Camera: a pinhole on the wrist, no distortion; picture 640 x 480 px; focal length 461.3 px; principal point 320.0 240.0 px. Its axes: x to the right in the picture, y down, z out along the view. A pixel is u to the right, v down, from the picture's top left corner.
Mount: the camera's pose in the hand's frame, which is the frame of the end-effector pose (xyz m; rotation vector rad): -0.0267 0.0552 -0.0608 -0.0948 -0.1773 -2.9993
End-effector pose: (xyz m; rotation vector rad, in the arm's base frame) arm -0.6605 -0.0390 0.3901 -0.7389 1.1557 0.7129
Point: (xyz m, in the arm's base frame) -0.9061 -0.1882 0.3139
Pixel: behind the camera
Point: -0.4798 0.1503 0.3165
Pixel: 113 459
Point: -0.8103 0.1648 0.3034
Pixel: outside the picture
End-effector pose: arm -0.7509 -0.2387 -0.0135 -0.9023 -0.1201 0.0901
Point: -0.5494 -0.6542 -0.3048
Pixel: behind the camera
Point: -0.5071 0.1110 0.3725
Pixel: 79 462
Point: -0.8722 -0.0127 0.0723
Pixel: 437 250
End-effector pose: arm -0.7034 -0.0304 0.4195 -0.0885 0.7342 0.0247
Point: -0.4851 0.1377 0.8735
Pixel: 442 223
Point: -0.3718 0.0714 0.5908
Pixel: 181 298
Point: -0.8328 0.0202 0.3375
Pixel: behind the camera
